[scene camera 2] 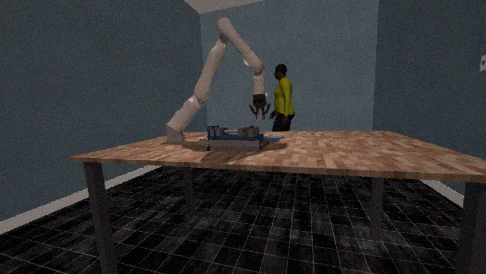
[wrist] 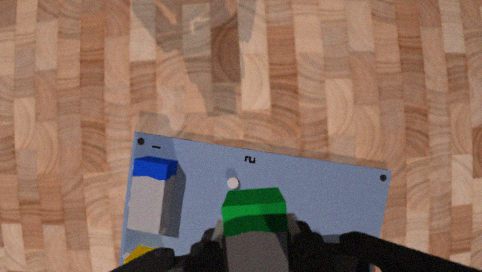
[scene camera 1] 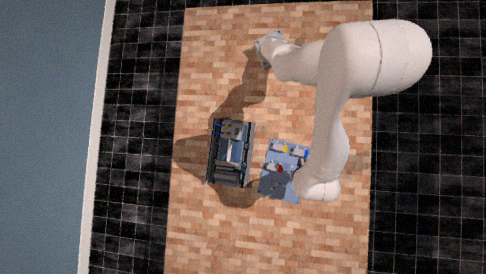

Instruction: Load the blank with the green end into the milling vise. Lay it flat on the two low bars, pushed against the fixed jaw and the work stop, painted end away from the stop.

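My gripper (wrist: 256, 232) (scene camera 2: 259, 113) is shut on the blank with the green end (wrist: 255, 212). The green end points away from the gripper toward the top of the wrist view, and the grey body runs down between the fingers. In scene camera 2 the gripper is raised above the table, beyond the vise. In scene camera 1 the arm hides gripper and blank. The milling vise (scene camera 1: 230, 153) (scene camera 2: 235, 144) stands left of the blue plate in scene camera 1, with dark jaw blocks at its lower end and a grey block near blue parts at its upper end. Its low bars cannot be told clearly.
The blue plate (scene camera 1: 295, 198) (wrist: 330, 195) (scene camera 2: 276, 137) holds a blue-ended blank (scene camera 1: 299, 151) (wrist: 147, 205), a yellow-ended blank (scene camera 1: 278, 147) and a red-ended blank (scene camera 1: 274, 167). A white peg (wrist: 233, 183) stands on it. A person (scene camera 2: 284, 97) is behind the table.
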